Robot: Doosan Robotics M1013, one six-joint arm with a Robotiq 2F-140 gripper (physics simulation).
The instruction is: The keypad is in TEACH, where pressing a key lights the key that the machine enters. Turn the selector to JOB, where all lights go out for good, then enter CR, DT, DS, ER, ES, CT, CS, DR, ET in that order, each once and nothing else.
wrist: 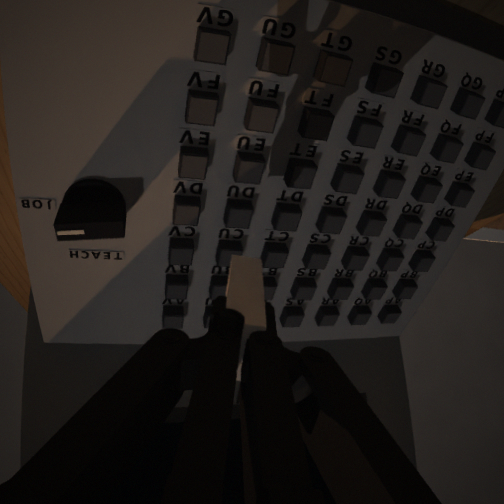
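The pale keypad panel point(125, 125) fills the wrist view, seen upside down, with rows of dark square keys. No key is lit. Key CR point(356, 257) lies right of CS point(316, 255) and CT point(275, 254). DT point(287, 215), DS point(331, 219) and DR point(371, 222) lie one row further off, then ET point(300, 172), ES point(347, 178) and ER point(389, 183). The black selector knob point(91, 207) sits at the left; its pale mark runs toward the left, the JOB label's side, with TEACH below it. My gripper point(245, 287) is shut and empty, its tip over the BT and BU keys, just short of CT.
Wooden table point(10, 240) shows at the far left edge and at the right beyond the panel. A grey surface point(450, 375) lies at the lower right. My dark finger links fill the bottom of the view.
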